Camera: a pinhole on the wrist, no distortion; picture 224 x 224 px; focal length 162.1 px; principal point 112.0 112.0 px. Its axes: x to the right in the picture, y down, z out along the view. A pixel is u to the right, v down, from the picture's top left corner.
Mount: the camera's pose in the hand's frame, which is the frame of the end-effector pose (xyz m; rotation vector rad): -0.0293 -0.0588 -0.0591 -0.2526 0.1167 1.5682
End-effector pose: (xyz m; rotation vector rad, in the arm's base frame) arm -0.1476 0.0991 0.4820 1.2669 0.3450 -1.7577
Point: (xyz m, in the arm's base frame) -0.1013 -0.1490 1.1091
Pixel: 190 207
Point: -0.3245 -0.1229 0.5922
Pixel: 104 72
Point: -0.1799 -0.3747 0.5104
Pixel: 184 8
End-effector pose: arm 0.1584 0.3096 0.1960 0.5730 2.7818 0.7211
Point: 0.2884 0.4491 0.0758
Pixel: 161 108
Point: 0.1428 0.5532 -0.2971
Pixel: 73 39
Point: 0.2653 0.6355 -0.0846
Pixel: 144 66
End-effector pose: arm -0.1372 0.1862 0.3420 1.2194 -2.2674 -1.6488
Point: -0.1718 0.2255 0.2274
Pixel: 55 16
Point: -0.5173 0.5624 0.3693
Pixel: 167 87
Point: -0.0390 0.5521 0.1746
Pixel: 28 196
